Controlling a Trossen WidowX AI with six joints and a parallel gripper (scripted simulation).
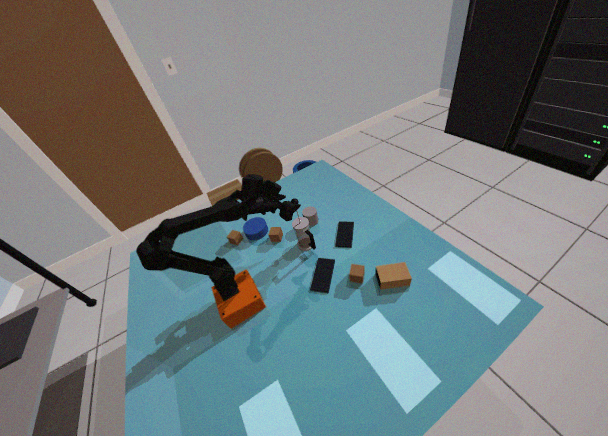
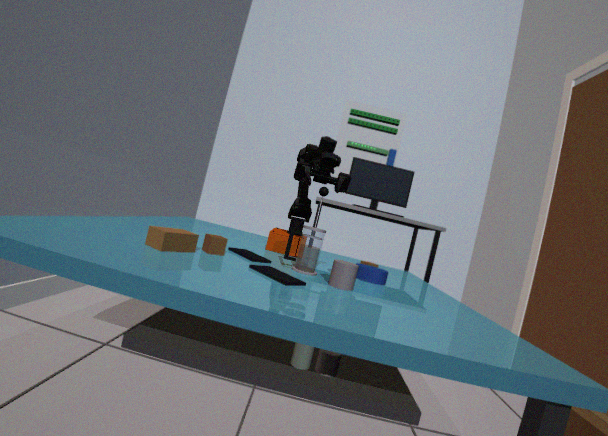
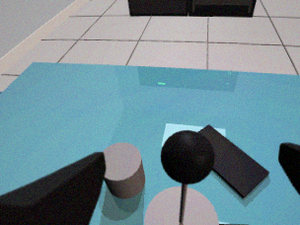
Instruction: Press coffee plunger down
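Now: the coffee press 14 cm below my gripper tip, 2 cm to the right of it and 1 cm ahead of it. From my gripper tip the other things lie so: blue bowl: 25 cm to the left, 25 cm below, 12 cm behind.
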